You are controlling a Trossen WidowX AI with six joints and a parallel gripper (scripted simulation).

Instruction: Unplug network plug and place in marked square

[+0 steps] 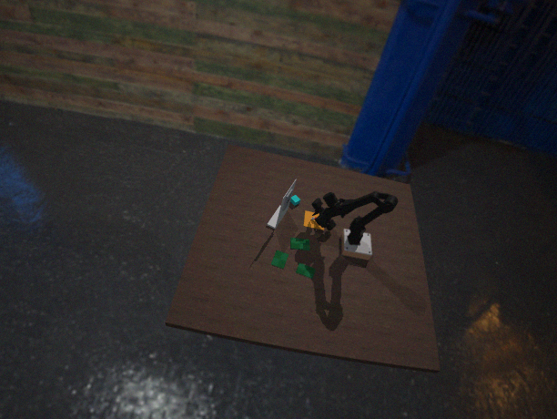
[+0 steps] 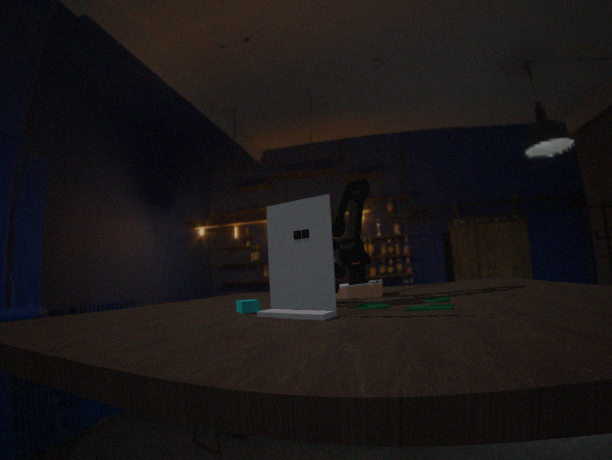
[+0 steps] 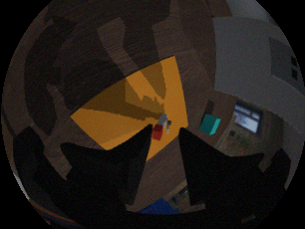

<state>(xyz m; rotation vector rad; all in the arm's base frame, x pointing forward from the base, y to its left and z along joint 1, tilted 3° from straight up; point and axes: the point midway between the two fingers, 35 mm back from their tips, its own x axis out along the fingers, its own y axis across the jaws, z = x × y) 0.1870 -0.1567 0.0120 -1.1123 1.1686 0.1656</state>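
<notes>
Now: the plug right at my gripper tip. Also, from my gripper tip: teal block (130 mm to the right, 100 mm ahead, 10 mm below); then grey upright panel (200 mm ahead, 90 mm above, 20 mm to the left); then orange marked square (20 mm below, 10 mm behind).
</notes>
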